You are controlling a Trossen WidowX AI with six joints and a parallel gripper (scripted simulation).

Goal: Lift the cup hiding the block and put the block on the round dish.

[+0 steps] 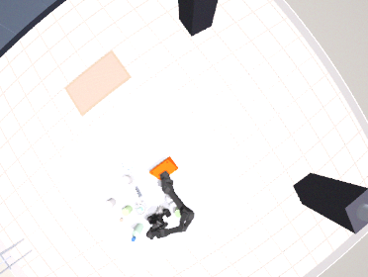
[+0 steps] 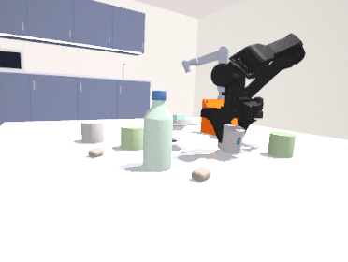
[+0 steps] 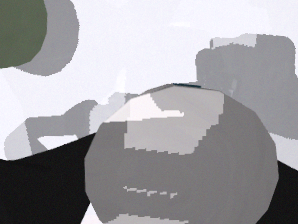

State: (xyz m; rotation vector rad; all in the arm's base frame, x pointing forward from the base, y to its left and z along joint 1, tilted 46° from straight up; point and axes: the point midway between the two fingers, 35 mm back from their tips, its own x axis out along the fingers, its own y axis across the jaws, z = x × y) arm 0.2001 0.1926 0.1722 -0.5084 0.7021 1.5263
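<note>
The pale grey cup lies 2 cm to the left of my gripper tip and 1 cm above it. Round my gripper tip: tall pale green bottle: 26 cm ahead, 8 cm above, 4 cm to the left; grey balance beam: 24 cm to the right, 11 cm ahead, 1 cm above.
</note>
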